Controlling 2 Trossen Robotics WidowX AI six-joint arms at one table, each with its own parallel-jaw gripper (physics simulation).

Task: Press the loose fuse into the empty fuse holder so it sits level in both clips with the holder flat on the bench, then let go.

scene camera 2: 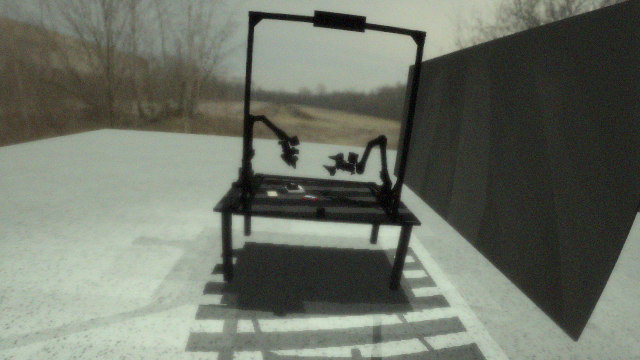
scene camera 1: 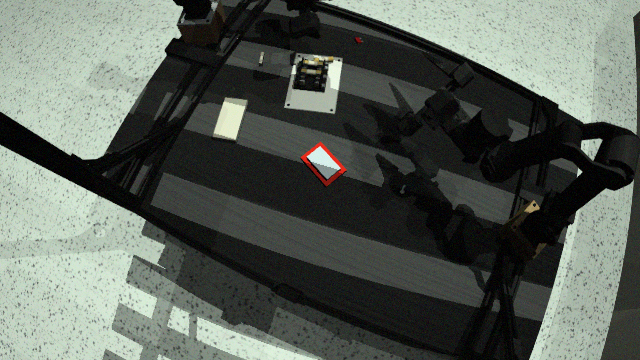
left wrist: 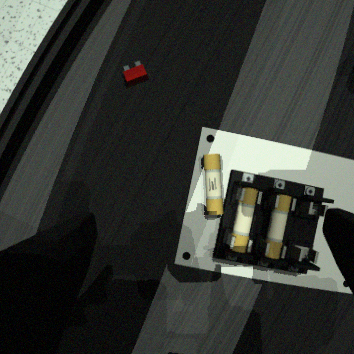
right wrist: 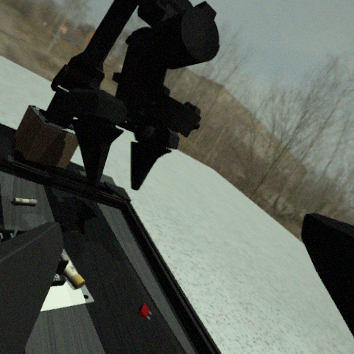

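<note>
The black fuse holder sits on a white plate. In the left wrist view two of its ways hold fuses; its right-hand way has empty clips. A loose fuse with brass caps lies on the plate beside the holder's left side, dark bits at its ends; whether it touches the holder I cannot tell. My left gripper is open and empty, raised above the plate. My right gripper is open and empty, held high, away from the holder.
A smaller pale fuse-like piece lies apart from the plate. A red two-pronged part lies near the table's far edge. A cream tray and a red-rimmed pale rectangle lie nearer the front.
</note>
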